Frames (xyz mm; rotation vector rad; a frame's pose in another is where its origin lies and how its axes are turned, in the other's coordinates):
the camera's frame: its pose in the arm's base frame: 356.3 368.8 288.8 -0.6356 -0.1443 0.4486
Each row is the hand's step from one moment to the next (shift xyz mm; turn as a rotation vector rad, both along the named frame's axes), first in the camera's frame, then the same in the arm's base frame.
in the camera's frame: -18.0 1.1 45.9 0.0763 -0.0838 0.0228
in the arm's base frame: -28.7 17.6 36.1 0.0924 -0.0133 0.0682
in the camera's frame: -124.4 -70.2 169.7 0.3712 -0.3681 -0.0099
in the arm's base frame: -131.0 -13.9 178.5 0.4671 -0.1019 0.2116
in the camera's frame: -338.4 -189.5 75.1 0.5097 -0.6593 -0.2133
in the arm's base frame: -254.5 -245.7 175.9 0.7497 -0.3576 0.2238
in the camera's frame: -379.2 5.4 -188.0 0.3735 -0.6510 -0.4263
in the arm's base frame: -291.4 -267.2 -151.2 0.6813 -0.5277 0.0495
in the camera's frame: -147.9 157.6 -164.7 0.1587 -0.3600 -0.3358
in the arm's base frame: -145.4 -42.8 -225.6 0.3605 -0.3673 -0.0523
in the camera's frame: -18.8 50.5 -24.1 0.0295 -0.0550 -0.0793
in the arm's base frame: -28.6 14.6 -49.5 0.0672 -0.0689 -0.0304
